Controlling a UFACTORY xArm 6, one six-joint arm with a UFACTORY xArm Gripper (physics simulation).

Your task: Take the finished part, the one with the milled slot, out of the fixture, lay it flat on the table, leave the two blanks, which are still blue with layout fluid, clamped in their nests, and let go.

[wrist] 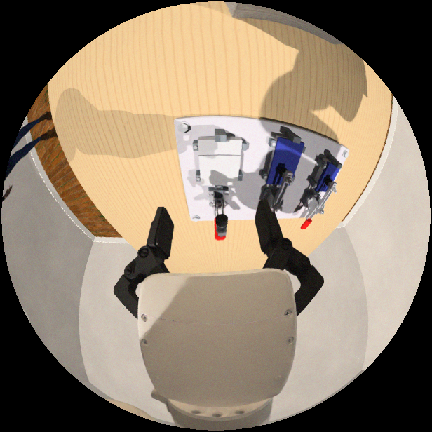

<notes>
I see my gripper, a finished part and a fixture plate.
</notes>
